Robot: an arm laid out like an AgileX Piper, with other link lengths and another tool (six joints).
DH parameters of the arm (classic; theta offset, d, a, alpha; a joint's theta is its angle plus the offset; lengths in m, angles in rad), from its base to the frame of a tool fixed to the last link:
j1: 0 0.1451 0 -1.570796
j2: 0.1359 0 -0.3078 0
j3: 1.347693 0 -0.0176 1.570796
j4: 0 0.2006 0 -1.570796
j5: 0 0 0 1.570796
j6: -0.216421 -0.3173 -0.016 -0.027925
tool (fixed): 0 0.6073 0 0
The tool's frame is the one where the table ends.
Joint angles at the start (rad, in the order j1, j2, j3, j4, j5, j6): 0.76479, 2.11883, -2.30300, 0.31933, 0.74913, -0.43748
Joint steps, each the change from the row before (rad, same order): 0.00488, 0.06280, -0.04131, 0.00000, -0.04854, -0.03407; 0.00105, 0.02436, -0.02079, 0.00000, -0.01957, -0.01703; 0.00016, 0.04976, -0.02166, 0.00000, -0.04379, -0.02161; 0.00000, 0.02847, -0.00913, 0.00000, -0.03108, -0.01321; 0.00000, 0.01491, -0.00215, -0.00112, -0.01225, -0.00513
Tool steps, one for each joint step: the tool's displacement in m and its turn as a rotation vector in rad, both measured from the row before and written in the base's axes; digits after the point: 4 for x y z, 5 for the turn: 0.0138, 0.0134, -0.0108, 0.00310, -0.04103, 0.00431; 0.0058, 0.0048, -0.0022, 0.00296, -0.02279, 0.00186; 0.0126, 0.0082, -0.0130, 0.00055, -0.02404, -0.00492; 0.0077, 0.0044, -0.0077, 0.00160, -0.01599, -0.00462; 0.0035, 0.0019, -0.0064, -0.00377, -0.00336, -0.00209
